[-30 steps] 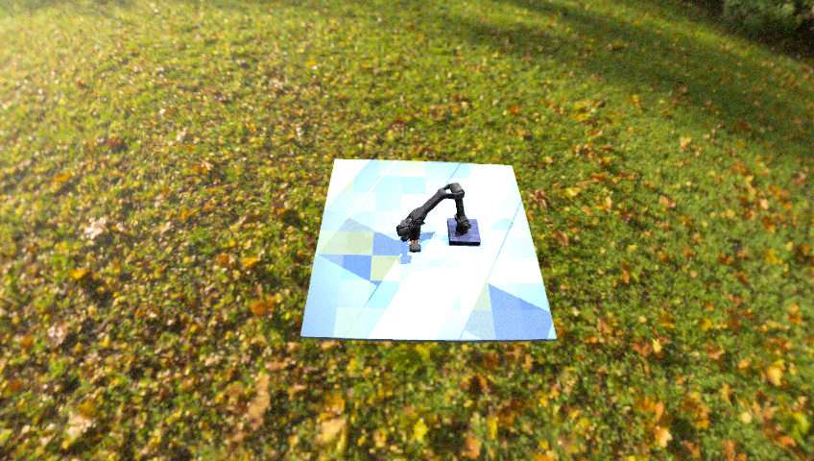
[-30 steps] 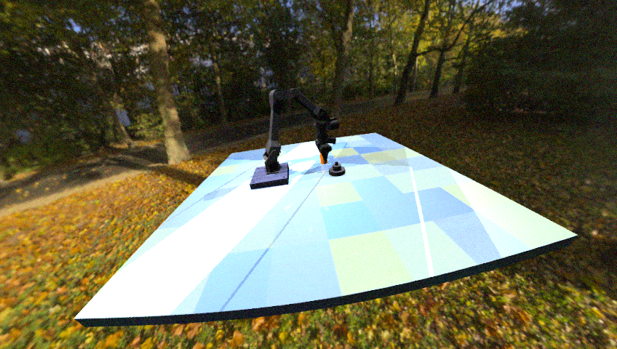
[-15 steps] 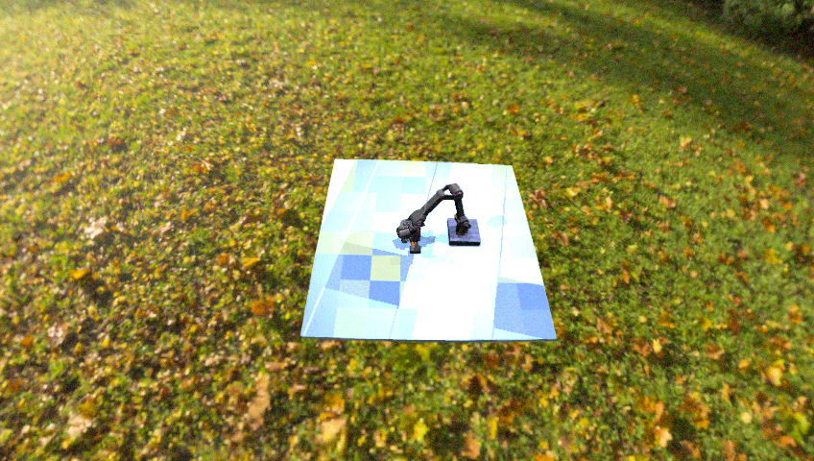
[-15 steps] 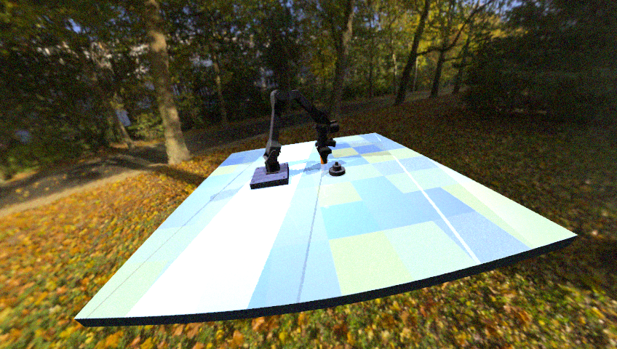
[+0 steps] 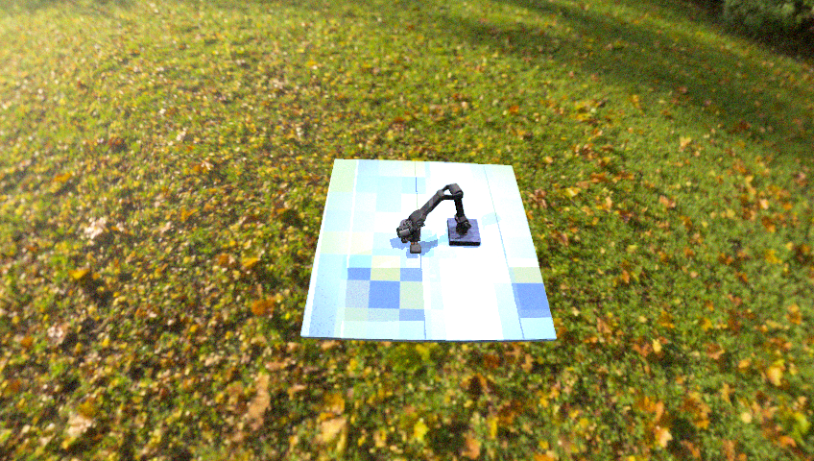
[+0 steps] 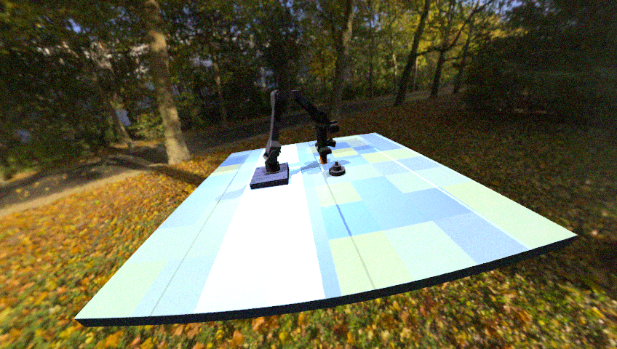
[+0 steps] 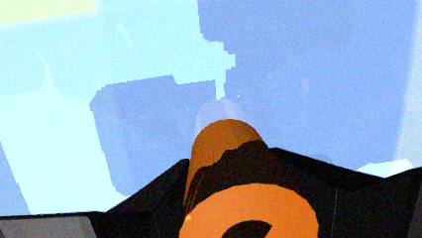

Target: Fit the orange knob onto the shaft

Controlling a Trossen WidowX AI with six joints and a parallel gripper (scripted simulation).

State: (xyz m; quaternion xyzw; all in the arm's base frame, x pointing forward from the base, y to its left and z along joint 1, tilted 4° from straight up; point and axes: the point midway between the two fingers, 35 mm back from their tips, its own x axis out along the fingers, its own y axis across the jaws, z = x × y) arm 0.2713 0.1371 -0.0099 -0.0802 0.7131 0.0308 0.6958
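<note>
My gripper tip is 6 cm short of the round pedestal, 15 cm to the left of it and 2 cm below it. Round my gripper tip: orange knob 2 cm above.
</note>
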